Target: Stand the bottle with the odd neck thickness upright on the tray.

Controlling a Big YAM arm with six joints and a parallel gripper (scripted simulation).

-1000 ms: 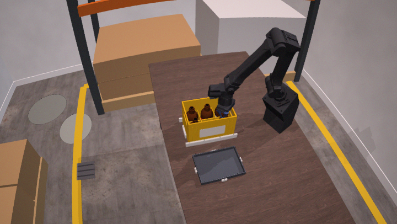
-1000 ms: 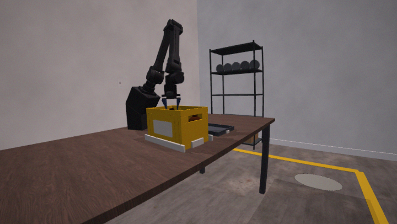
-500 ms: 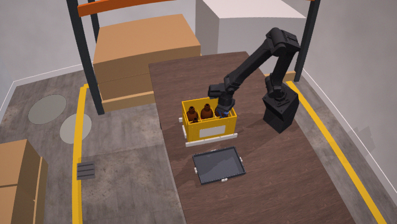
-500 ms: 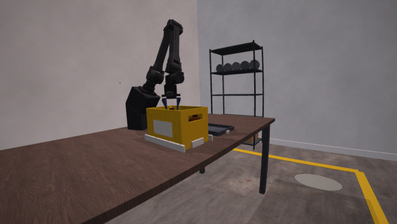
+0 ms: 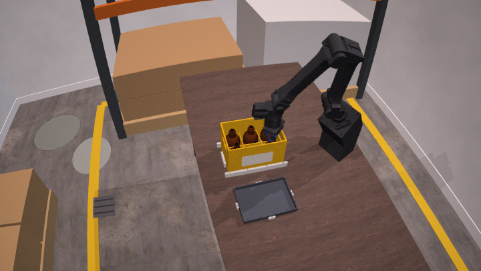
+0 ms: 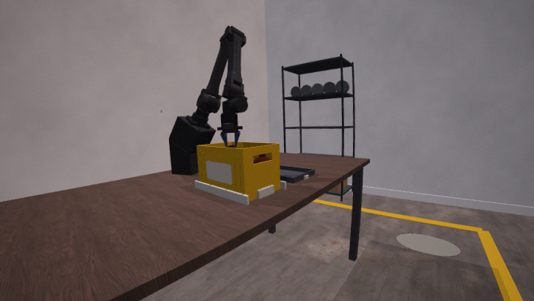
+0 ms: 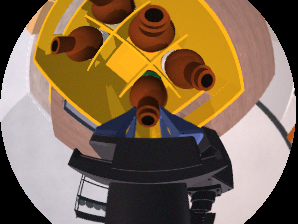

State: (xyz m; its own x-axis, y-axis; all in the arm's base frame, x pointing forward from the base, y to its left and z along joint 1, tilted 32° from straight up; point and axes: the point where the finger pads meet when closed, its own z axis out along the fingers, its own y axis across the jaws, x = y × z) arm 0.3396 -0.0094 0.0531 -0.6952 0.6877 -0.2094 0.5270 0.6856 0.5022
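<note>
Now: hand 90 mm short of the yellow crate, 70 mm above it and 30 mm to the left of it. Round my hand: glass bottle: 170 mm ahead, 60 mm below, 30 mm to the left; then dark tray: 240 mm to the left, 140 mm below, 60 mm ahead.
</note>
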